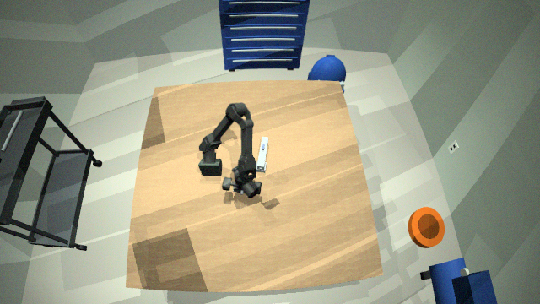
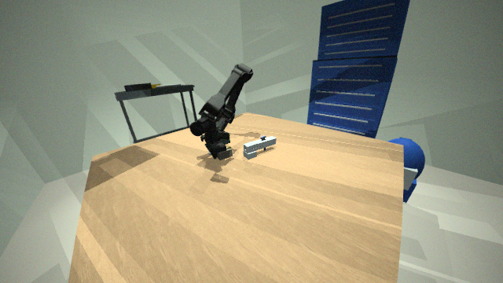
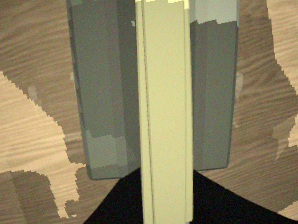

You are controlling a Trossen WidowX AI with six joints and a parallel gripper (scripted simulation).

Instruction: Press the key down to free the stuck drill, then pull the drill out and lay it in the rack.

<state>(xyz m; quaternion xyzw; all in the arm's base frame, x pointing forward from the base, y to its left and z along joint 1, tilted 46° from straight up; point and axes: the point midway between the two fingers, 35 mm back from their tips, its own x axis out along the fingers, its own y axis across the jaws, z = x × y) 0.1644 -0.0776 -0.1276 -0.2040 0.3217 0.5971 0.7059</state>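
My gripper tip is 4 cm to the right of the drill, 3 cm below it and 1 cm short of it. The rest, counted from my gripper tip: rack: 5 cm to the left, 1 cm ahead, 1 cm above; key: 22 cm to the left, 12 cm ahead, 4 cm above; light grey block: 20 cm to the left, 12 cm ahead, 3 cm above.
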